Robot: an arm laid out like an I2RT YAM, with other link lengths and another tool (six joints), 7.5 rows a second.
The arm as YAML. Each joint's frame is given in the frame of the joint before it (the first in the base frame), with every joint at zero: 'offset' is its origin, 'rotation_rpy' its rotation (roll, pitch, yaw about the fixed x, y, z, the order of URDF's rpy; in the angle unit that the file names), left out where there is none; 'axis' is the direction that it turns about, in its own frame. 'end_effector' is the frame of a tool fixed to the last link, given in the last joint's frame.
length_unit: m
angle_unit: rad
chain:
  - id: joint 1
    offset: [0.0, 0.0, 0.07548]
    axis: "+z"
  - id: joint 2
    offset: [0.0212, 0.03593, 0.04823]
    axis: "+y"
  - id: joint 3
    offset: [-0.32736, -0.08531, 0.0]
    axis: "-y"
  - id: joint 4
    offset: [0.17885, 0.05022, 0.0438]
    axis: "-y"
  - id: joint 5
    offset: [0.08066, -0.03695, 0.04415]
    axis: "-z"
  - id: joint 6
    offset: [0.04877, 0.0, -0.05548]
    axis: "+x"
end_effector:
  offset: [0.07, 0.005, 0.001]
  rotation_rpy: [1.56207, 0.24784, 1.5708]
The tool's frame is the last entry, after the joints.
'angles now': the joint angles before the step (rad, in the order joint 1, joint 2, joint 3, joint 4, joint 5, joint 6). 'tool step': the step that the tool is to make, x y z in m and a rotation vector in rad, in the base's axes. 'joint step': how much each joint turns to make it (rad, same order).
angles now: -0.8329 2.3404 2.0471 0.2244 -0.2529 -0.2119
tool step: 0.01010 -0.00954 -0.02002 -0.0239 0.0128 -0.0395
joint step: 0.0110 0.0553 0.0139 0.0452 0.0521 -0.0227
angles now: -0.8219 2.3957 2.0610 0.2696 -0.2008 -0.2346
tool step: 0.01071 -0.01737 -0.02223 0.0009 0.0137 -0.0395
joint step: 0.0012 0.0899 0.1038 -0.0251 0.0413 -0.0066
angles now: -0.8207 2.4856 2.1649 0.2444 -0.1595 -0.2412
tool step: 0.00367 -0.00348 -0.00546 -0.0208 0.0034 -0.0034
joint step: 0.0015 0.0240 0.0180 0.0163 0.0061 -0.0165
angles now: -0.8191 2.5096 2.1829 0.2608 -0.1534 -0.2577
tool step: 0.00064 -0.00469 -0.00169 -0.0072 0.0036 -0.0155
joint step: -0.0016 0.0173 0.0316 -0.0124 0.0144 -0.0067
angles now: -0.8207 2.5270 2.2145 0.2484 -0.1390 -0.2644
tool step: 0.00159 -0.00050 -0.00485 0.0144 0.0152 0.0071
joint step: 0.0000 0.0108 0.0227 -0.0331 -0.0070 -0.0018
